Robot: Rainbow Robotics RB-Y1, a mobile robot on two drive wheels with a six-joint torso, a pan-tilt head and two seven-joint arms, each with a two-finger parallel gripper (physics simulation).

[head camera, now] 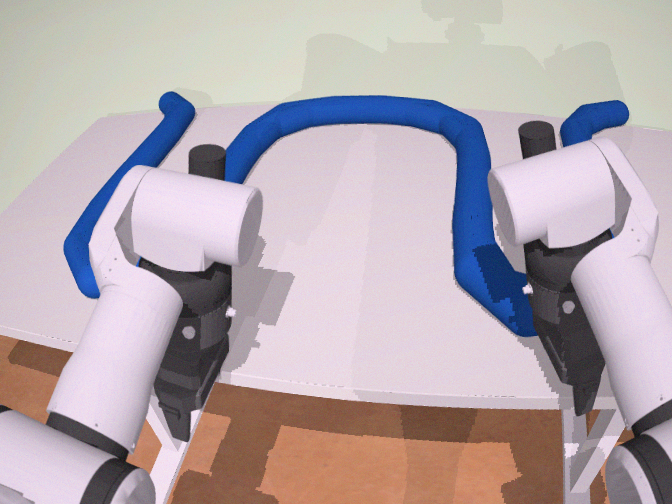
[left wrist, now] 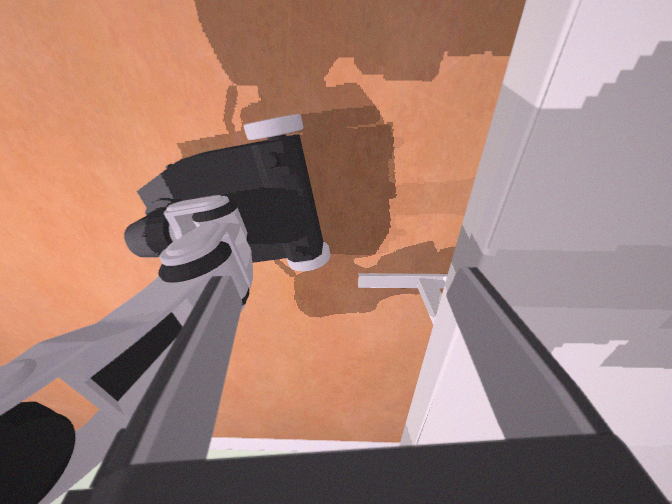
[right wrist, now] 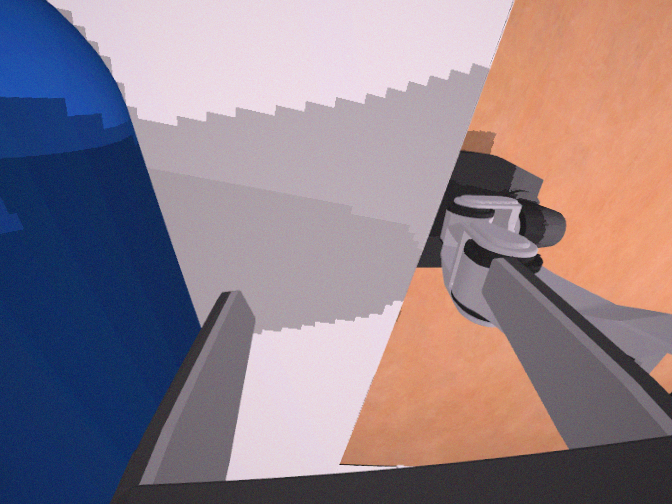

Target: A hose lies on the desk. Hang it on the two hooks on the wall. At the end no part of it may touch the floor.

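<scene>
A thick blue hose (head camera: 374, 111) lies in a winding line across the white desk (head camera: 347, 260). Its two ends rise near the far corners, and two low bends reach toward the near edge. My left gripper (head camera: 181, 417) is open and empty, pointing down over the desk's near edge at the left; in the left wrist view its fingers (left wrist: 347, 303) straddle the desk edge. My right gripper (head camera: 583, 396) is open and empty at the near edge on the right, just beside the hose's right bend (head camera: 499, 292). In the right wrist view the hose (right wrist: 70, 282) fills the left side, outside the fingers (right wrist: 369, 303). No wall hooks are in view.
A pale green wall stands behind the desk. Orange-brown floor (head camera: 352, 455) lies below the near edge, with white desk legs (head camera: 586, 450) at the right and left. My base shows on the floor in the left wrist view (left wrist: 244, 200).
</scene>
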